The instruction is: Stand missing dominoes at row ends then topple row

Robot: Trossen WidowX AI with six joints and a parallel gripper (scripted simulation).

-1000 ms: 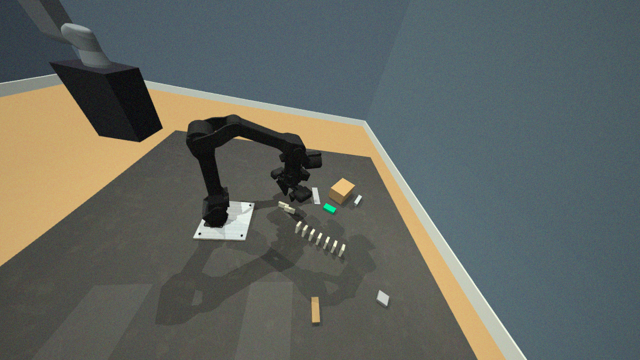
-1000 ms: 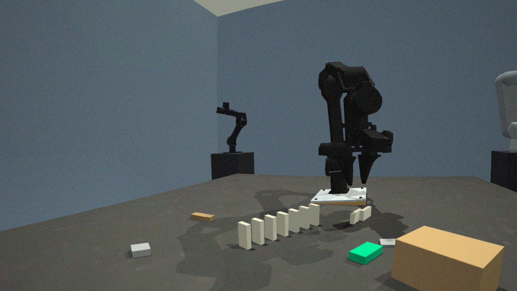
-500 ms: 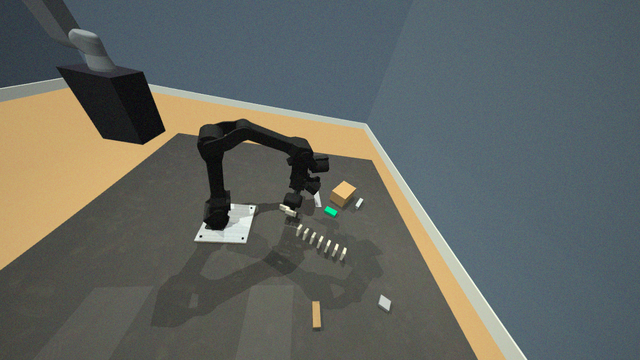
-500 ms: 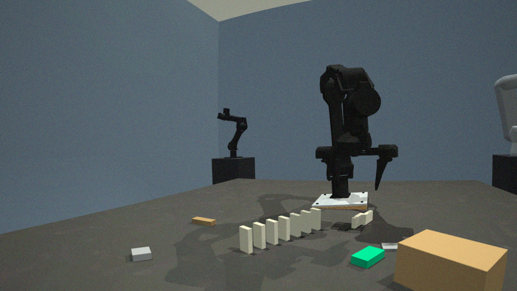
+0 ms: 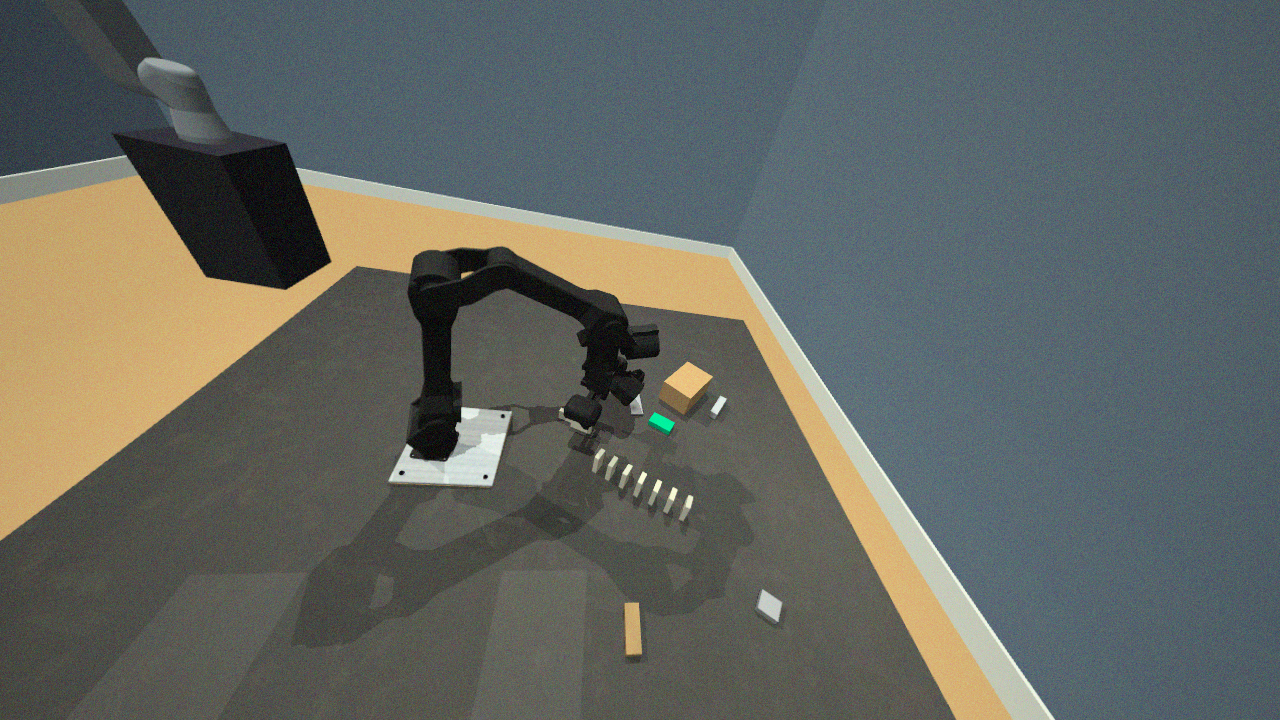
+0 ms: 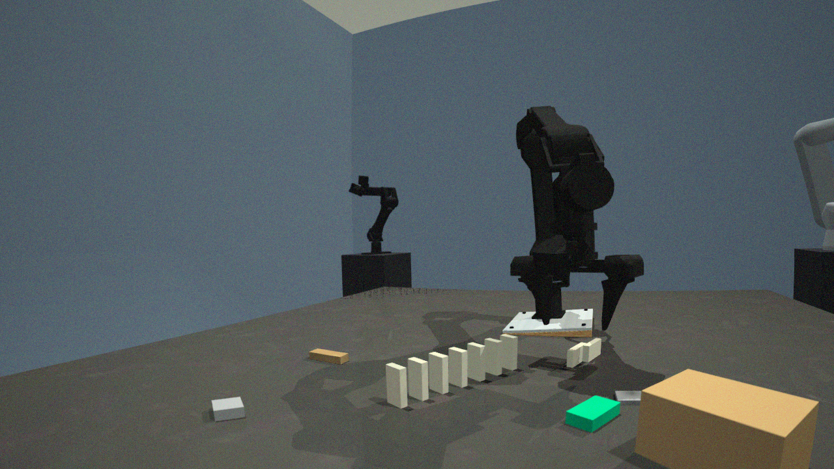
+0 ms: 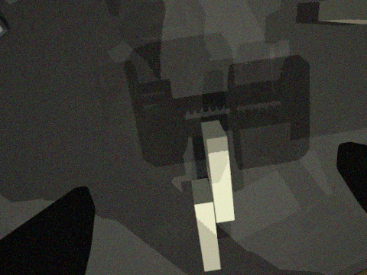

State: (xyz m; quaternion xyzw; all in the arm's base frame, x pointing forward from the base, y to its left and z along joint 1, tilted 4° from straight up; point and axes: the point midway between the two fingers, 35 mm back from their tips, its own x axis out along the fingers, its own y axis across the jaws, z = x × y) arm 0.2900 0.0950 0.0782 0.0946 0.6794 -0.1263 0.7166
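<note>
Right now my gripper tip is 120 mm to the right of the flat grey strip, 100 mm short of it and 60 mm above it. Also, from my gripper tip: green block 160 mm ahead, 50 mm below, 40 mm to the left; tan box 230 mm ahead, 160 mm to the left, 30 mm below; tan bar 360 mm to the right, 100 mm ahead, 50 mm below.
</note>
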